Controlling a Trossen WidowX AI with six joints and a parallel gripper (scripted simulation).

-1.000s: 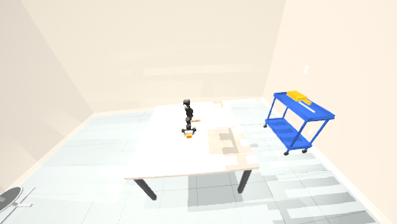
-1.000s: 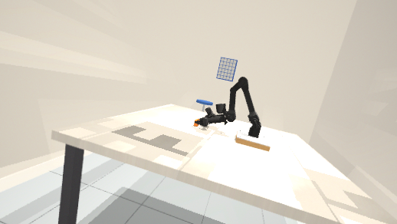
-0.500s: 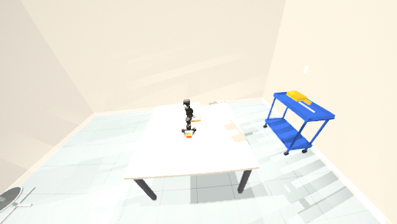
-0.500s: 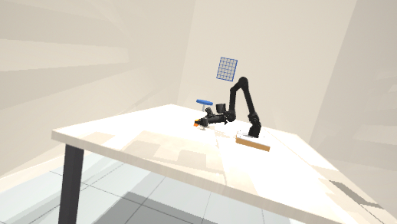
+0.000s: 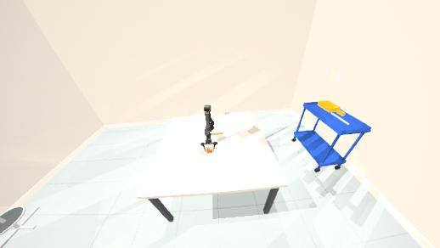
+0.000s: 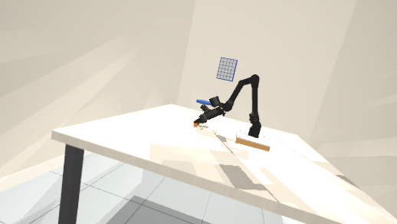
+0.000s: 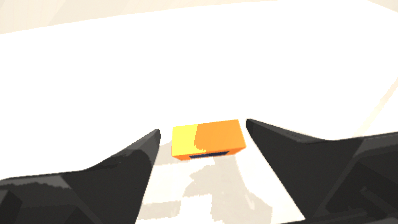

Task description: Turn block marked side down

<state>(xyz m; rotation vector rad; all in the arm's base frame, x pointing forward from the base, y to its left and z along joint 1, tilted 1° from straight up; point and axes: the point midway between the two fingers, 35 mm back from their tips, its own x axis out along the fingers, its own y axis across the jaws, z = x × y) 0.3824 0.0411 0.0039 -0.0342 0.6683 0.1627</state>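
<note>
Now: gripper tip 20 mm past the orange block and 10 mm above it.
</note>
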